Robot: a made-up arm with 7 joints. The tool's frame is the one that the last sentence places.
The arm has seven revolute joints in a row. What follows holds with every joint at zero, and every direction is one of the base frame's.
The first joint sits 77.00 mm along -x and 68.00 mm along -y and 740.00 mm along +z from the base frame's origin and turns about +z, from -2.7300 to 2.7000 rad.
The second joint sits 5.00 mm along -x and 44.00 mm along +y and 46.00 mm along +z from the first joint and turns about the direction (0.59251, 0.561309, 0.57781), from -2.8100 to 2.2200 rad.
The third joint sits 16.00 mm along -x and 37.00 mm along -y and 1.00 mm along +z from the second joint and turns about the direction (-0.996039, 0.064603, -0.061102), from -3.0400 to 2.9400 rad.
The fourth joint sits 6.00 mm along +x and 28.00 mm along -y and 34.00 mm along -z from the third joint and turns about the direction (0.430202, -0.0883, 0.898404), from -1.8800 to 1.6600 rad.
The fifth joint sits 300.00 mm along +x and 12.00 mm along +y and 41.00 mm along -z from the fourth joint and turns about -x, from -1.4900 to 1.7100 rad.
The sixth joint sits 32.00 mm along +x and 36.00 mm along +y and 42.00 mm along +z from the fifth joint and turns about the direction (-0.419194, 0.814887, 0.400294), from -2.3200 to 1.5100 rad.
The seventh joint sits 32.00 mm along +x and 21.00 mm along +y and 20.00 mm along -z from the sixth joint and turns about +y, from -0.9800 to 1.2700 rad.
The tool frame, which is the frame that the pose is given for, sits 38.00 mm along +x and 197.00 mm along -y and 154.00 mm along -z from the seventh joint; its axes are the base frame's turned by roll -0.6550, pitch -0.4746 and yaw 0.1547 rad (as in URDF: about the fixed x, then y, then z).
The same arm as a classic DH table. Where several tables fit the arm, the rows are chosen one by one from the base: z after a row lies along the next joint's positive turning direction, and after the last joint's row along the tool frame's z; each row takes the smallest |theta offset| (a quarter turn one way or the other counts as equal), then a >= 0, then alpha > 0; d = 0 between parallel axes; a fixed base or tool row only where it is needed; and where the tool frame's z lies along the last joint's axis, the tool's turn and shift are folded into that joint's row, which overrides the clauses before.
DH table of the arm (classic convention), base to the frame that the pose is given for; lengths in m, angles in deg. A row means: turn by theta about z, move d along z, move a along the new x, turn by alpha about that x. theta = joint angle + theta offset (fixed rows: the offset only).
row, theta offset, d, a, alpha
base (fixed), 41.45, 0, -0.1027, 0
joint 1, -88, 0.7671, -0.0354, -54.7
joint 2, -64.94, -0.0006, 0.0269, 126.1
joint 3, -51.75, -0.03, 0.0299, -119.28
joint 4, 3.83, -0.0837, -0.0079, 115.48
joint 5, 69.45, -0.3755, 0.0218, -65.22
joint 6, 49.52, -0.0078, 0.0076, -35.42
joint 7, 13.67, -0.0262, -0.0511, 56.9
tool (fixed), 9.42, -0.1793, 0, 0
Joint limits (deg, base to tool): -156.42..154.7 -161..127.2 -174.18..168.45 -107.72..95.11 -85.37..97.98 -132.93..86.52 -56.15..72.77

